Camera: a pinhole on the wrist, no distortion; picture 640 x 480 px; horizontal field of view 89.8 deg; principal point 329.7 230.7 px. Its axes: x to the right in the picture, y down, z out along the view. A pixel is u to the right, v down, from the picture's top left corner.
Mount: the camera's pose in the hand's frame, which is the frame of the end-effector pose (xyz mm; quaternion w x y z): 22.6 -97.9 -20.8 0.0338 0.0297 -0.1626 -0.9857
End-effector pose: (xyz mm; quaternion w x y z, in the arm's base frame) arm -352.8 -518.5 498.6 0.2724 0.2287 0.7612 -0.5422
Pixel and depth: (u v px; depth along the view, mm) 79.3 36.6 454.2
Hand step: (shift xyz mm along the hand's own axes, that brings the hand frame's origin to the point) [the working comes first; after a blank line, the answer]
In the camera's frame: -354.2 -274.5 454.2

328.1 333.2 336.9
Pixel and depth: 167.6 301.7 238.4
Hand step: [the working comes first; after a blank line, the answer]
In the camera's frame: -120.3 52.7 238.4

128.9 -62.6 227.3
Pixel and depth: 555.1 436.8 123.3
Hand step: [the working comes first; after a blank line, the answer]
In the camera's frame: 86.5 79.1 123.3

-67.7 -140.0 117.2
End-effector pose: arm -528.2 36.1 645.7 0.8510 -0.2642 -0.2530 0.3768
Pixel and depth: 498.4 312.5 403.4
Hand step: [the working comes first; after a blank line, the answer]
In the camera's frame: 211.9 102.8 403.4

-210.7 -82.7 383.6
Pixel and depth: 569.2 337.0 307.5
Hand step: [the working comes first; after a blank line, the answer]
In the camera's frame: 229.3 101.8 307.5

-221.4 -113.6 291.8
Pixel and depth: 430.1 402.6 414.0
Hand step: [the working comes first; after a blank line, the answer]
In the camera's frame: 129.4 221.6 414.0

-122.5 -185.3 435.9
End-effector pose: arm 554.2 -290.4 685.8 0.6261 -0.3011 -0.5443 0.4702
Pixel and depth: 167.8 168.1 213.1
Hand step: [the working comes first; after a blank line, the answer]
In the camera's frame: -107.4 -41.5 213.1

112.4 17.4 172.4
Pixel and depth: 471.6 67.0 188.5
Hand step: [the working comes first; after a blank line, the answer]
In the camera's frame: 83.3 -96.1 188.5

-78.9 46.6 122.4
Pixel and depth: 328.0 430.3 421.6
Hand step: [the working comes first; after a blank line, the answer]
In the camera's frame: -2.2 262.1 421.6

10.4 -211.0 462.4
